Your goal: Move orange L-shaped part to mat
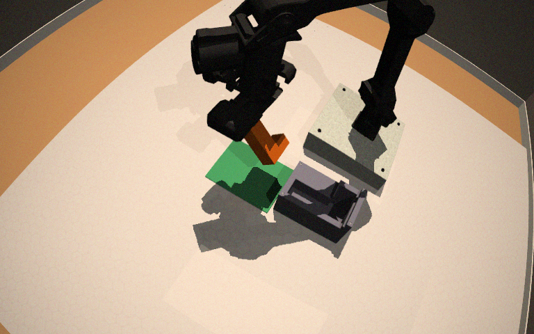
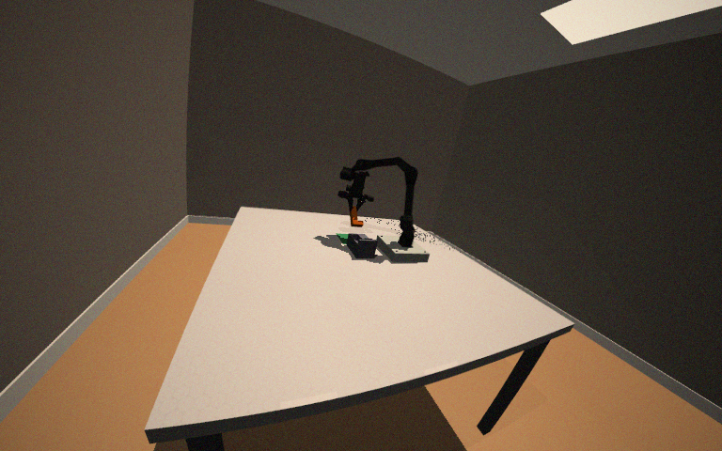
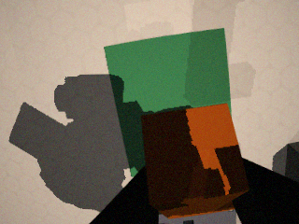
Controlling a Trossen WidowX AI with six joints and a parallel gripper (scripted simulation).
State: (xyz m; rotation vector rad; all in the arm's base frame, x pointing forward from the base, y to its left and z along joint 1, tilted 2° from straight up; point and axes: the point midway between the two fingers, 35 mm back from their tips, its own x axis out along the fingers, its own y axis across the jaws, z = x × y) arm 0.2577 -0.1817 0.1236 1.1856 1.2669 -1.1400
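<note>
The green mat lies 2 cm to the left of my gripper tip and 17 cm below it. Round my gripper tip: orange L-shaped part 2 cm behind, 3 cm to the left, 3 cm below.
</note>
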